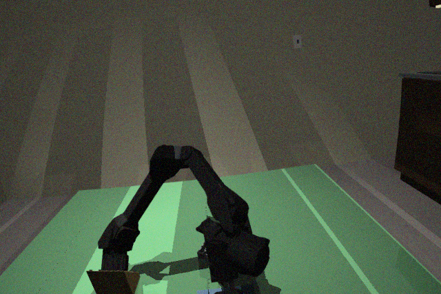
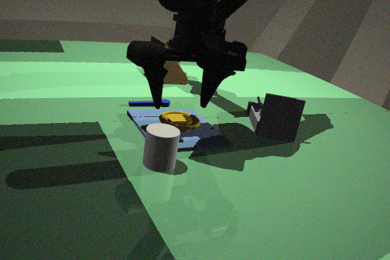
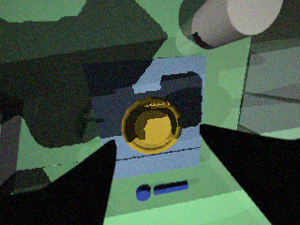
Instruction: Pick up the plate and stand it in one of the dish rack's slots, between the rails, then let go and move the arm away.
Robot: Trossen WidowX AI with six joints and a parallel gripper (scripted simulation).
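Now: gripper tip 20 mm above the yellow plate. The rest, counted from my gripper tip: light blue mat 40 mm below; then dish rack 200 mm to the left, 20 mm below.
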